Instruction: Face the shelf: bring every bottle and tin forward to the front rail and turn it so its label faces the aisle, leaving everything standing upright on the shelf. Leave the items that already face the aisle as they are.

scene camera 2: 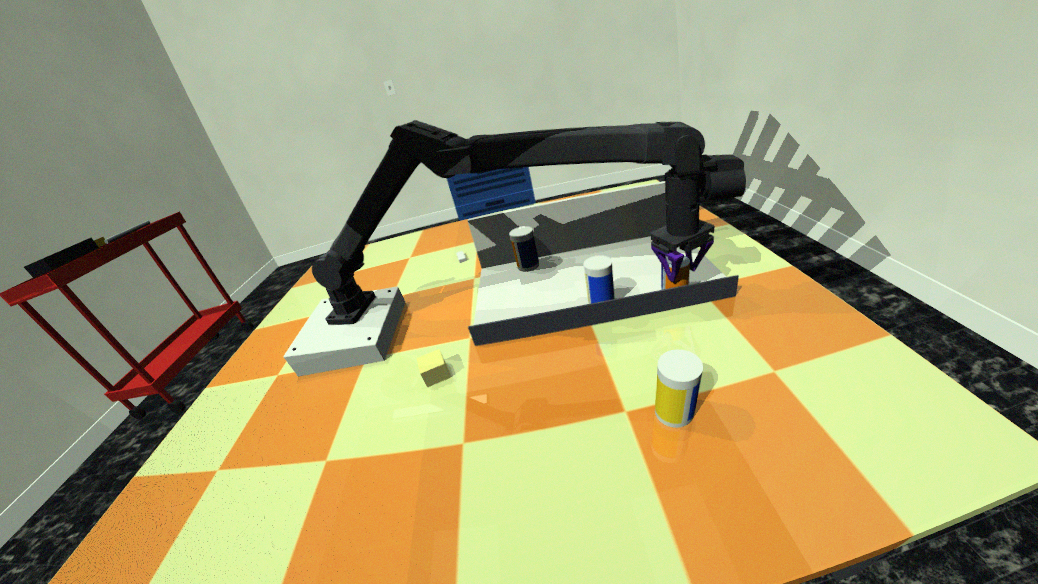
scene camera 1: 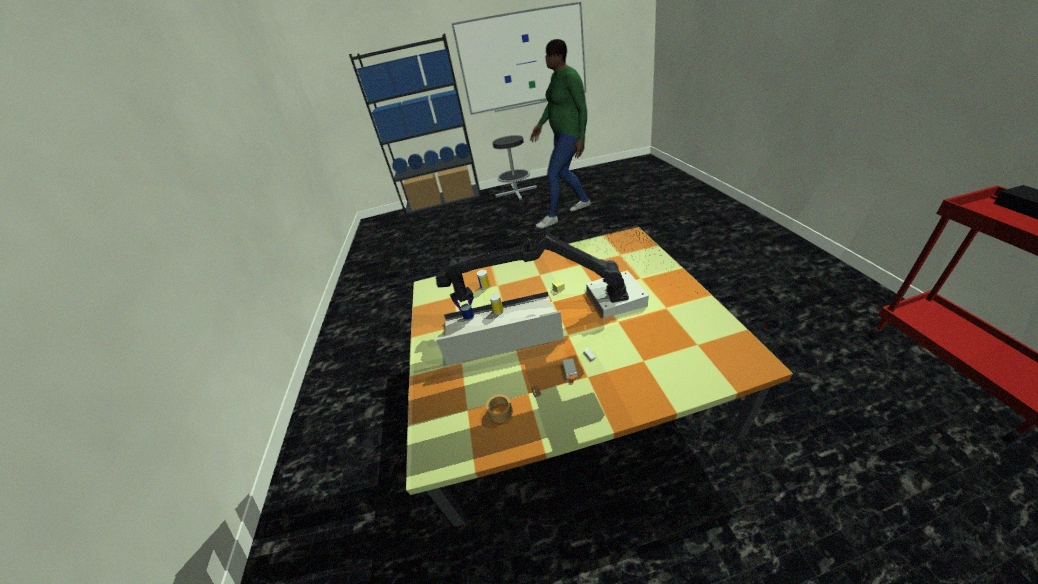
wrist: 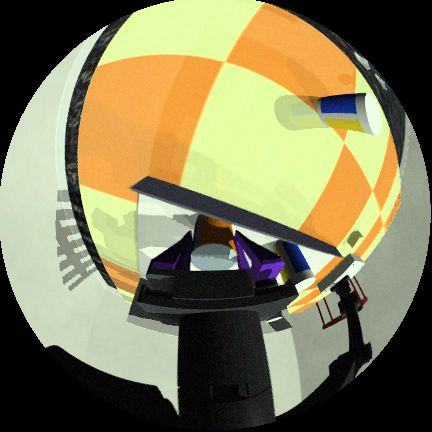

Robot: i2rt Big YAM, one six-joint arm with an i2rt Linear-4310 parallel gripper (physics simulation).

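Shelf board: [wrist: 160,224] and [scene camera 2: 702,275], same spot.
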